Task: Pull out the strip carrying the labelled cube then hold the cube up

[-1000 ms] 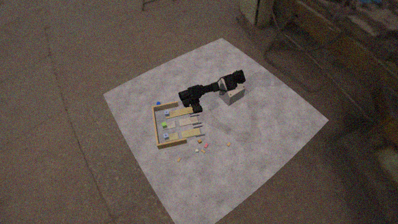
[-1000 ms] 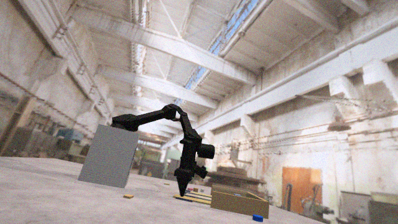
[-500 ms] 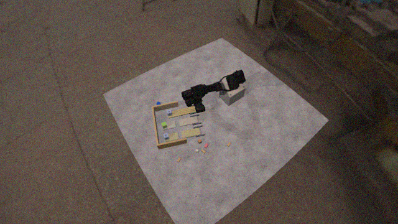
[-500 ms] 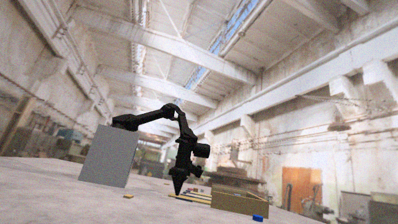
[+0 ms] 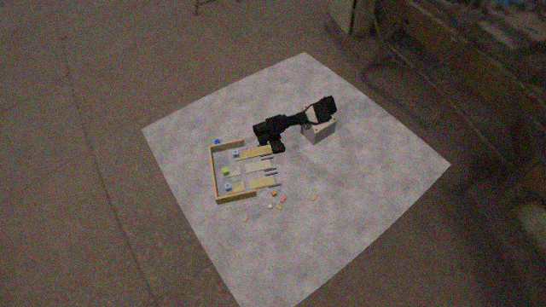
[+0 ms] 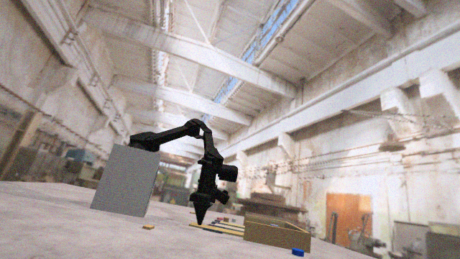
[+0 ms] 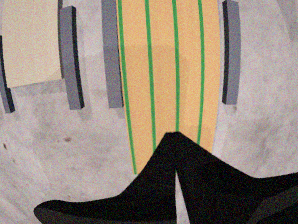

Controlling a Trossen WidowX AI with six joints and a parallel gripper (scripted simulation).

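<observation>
The strip lies 80 mm ahead of my gripper tip and 40 mm to the right of it. The rest, counted from my gripper tip: blue disc 200 mm ahead, 240 mm to the right.
</observation>
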